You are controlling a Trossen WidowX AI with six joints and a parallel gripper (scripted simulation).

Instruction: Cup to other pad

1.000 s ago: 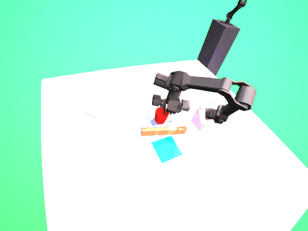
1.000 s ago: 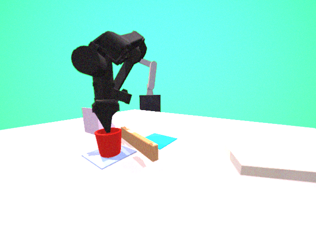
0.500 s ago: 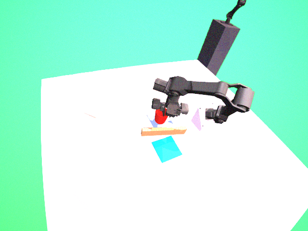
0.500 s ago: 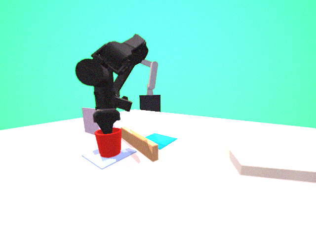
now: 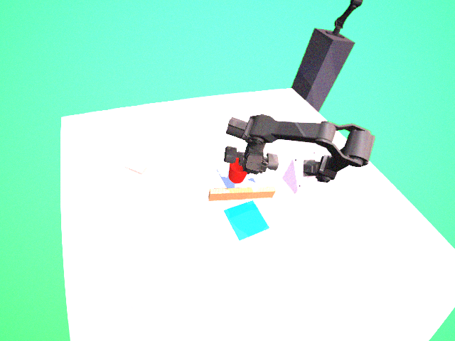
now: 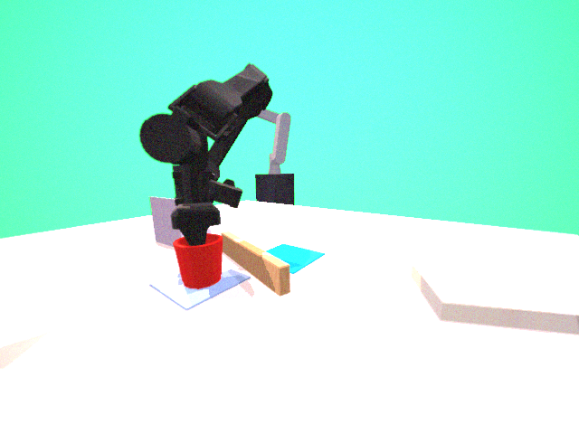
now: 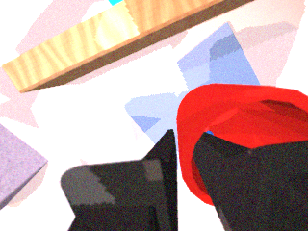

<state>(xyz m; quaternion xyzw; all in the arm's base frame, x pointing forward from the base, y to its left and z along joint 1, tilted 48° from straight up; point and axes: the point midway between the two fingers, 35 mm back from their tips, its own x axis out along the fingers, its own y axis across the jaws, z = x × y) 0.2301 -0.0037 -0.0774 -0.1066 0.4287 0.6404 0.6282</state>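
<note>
Right now the blue marble is 30 mm to the right of my gripper tip, 20 mm below it and 20 mm ahead of it. Round my gripper tip: cyan pad (160 mm to the left, 60 mm ahead, 40 mm below); then wooden bar (70 mm to the left, 40 mm ahead, 20 mm below); then red cup (30 mm ahead, 10 mm to the right).
</note>
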